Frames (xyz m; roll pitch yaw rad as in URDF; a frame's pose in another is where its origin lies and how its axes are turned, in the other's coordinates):
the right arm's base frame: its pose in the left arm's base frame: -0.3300 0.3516 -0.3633 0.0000 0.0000 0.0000
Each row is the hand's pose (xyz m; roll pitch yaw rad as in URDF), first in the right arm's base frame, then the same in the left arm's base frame.
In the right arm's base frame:
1: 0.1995 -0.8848 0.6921 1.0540 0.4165 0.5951
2: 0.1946 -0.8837 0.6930 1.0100 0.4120 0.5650
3: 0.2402 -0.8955 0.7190 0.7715 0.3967 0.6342
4: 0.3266 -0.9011 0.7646 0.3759 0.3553 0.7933
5: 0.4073 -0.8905 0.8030 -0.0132 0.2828 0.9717
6: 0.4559 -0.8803 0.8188 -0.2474 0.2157 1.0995
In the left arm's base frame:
1: -0.1305 -0.5332 0.3288 1.0540 0.4165 0.5951
2: -0.1354 -0.5321 0.3297 1.0100 0.4120 0.5650
3: -0.0898 -0.5439 0.3557 0.7715 0.3967 0.6342
4: -0.0034 -0.5495 0.4013 0.3759 0.3553 0.7933
5: 0.0773 -0.5389 0.4397 -0.0132 0.2828 0.9717
6: 0.1259 -0.5287 0.4555 -0.2474 0.2157 1.0995

